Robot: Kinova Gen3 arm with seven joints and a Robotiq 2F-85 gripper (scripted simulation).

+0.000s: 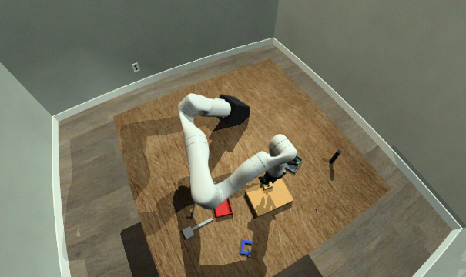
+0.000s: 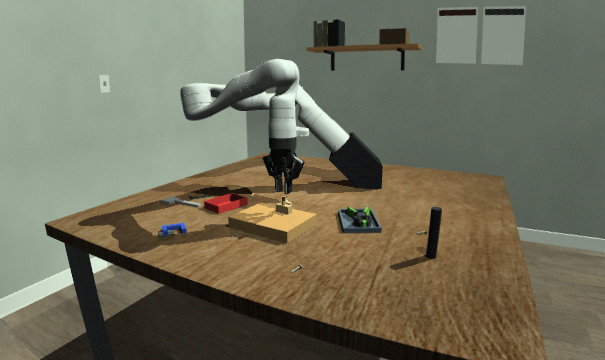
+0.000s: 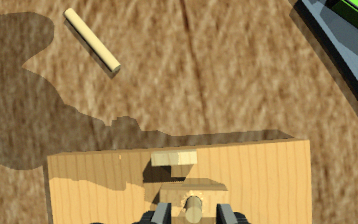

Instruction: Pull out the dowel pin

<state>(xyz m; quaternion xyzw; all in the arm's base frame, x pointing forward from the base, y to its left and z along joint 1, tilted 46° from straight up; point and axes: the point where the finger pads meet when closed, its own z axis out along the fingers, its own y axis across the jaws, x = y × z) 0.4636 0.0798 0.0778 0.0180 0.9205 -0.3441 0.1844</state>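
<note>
Right now my hand is 50 mm above the dowel pin. From my hand the other things lie so: thin pale stick 140 mm behind, 100 mm below, 70 mm to the right; small wooden block 70 mm below; tan bench board 90 mm below, 40 mm ahead, 10 mm to the right.
</note>
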